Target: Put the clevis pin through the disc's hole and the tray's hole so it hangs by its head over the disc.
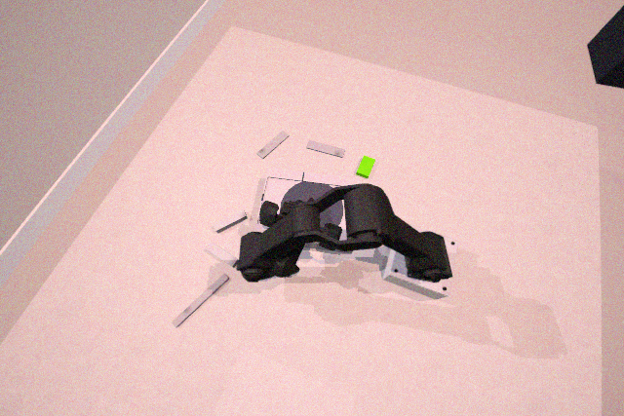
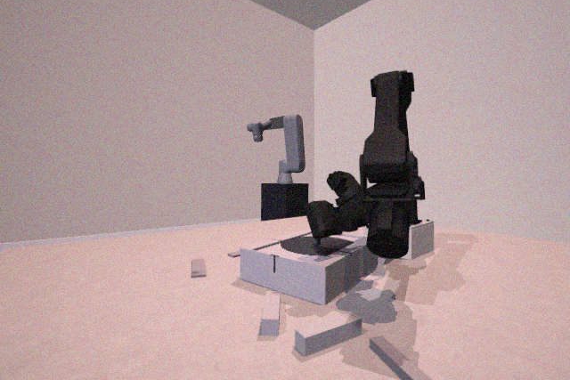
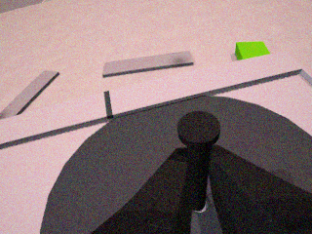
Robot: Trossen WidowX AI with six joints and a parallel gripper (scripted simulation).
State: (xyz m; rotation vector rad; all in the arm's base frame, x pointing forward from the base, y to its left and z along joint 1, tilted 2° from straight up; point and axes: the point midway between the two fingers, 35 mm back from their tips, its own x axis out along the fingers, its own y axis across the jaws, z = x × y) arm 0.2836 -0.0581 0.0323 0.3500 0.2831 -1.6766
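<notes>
My gripper tip is now 1 cm above the steel pin. Also, from my gripper tip: green block: 18 cm to the right, 12 cm behind, 8 cm below; then rimmed tray: 5 cm below, 1 cm ahead; then dark disc: 3 cm below.
</notes>
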